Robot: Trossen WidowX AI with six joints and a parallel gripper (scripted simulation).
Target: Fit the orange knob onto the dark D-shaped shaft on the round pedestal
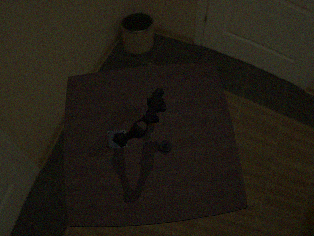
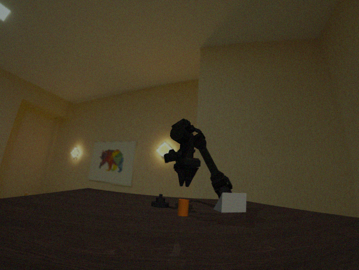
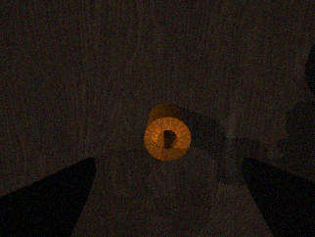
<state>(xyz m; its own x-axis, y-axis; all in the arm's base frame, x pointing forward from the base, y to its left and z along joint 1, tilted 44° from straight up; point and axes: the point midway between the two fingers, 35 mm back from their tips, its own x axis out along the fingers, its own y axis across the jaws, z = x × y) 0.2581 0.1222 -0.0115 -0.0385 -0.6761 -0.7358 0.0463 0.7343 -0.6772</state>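
Right now the orange knob is 8 cm below my gripper tip. From my gripper tip the other things lie so: dark round pedestal: 5 cm ahead, 20 cm to the right, 8 cm below.
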